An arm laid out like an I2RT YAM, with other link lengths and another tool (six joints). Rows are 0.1 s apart.
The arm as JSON. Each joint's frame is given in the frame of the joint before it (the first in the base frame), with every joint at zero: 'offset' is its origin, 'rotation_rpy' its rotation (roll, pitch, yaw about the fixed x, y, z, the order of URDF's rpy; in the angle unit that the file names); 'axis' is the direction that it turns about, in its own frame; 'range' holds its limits. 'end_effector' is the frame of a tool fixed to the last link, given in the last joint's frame.
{
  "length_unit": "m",
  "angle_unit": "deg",
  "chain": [
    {
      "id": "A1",
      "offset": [
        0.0,
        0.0,
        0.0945
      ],
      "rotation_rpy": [
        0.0,
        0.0,
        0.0
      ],
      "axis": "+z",
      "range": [
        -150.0,
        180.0
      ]
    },
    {
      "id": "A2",
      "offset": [
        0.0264,
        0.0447,
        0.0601
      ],
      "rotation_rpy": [
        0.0,
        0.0,
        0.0
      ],
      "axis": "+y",
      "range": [
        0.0,
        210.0
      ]
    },
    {
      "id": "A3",
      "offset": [
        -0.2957,
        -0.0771,
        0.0
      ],
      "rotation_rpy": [
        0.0,
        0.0,
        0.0
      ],
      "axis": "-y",
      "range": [
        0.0,
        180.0
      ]
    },
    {
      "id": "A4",
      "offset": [
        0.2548,
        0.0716,
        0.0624
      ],
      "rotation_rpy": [
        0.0,
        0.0,
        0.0
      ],
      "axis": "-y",
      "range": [
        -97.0,
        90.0
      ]
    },
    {
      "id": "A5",
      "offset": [
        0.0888,
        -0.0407,
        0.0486
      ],
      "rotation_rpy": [
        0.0,
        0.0,
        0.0
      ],
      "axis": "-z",
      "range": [
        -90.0,
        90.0
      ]
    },
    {
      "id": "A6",
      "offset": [
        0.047,
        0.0,
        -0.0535
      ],
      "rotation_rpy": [
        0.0,
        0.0,
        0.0
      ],
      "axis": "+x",
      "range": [
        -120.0,
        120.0
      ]
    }
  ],
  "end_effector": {
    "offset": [
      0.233,
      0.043,
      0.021
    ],
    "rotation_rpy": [
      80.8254,
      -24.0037,
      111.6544
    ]
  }
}
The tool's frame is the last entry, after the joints.
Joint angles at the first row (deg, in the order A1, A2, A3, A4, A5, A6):
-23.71, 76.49, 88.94, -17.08, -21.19, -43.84
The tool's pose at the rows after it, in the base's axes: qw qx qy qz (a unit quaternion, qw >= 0); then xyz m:
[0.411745 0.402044 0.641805 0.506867 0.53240 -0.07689 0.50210]
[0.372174 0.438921 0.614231 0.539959 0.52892 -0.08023 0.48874]
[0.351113 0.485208 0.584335 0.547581 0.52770 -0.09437 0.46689]
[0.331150 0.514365 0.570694 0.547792 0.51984 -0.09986 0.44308]
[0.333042 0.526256 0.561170 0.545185 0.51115 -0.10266 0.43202]
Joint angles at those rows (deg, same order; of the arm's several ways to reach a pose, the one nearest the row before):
-25.05, 76.00, 86.98, -17.13, -24.13, -37.57
-26.65, 76.04, 85.93, -18.70, -26.35, -31.35
-27.34, 75.63, 83.66, -19.81, -24.60, -26.93
-28.21, 74.38, 80.78, -21.19, -24.39, -25.10
-28.39, 72.04, 77.19, -20.30, -23.19, -24.21

